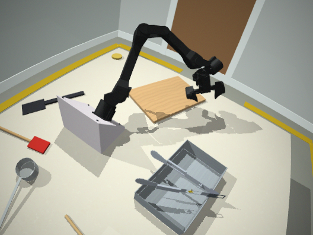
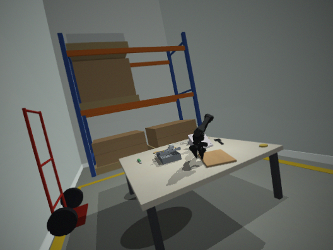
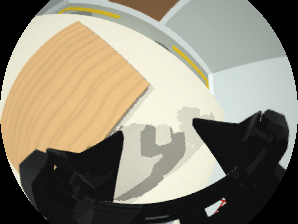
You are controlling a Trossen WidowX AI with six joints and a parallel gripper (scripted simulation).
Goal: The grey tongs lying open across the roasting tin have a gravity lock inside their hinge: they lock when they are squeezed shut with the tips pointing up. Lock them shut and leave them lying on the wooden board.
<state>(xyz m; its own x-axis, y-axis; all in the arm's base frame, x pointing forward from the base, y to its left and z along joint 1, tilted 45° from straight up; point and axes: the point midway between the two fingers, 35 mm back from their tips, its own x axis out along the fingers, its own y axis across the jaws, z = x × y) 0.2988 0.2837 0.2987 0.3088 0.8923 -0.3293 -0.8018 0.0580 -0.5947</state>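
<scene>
My gripper tip is 70 mm short of the roasting tin, 460 mm to the left of it and 30 mm above it. From my gripper tip the other things lie so: yellow disc (650 mm behind, 120 mm to the left, 50 mm below); black spatula (630 mm behind, 450 mm to the right, 60 mm below); wooden board (190 mm behind, 40 mm to the right, 50 mm below).
</scene>
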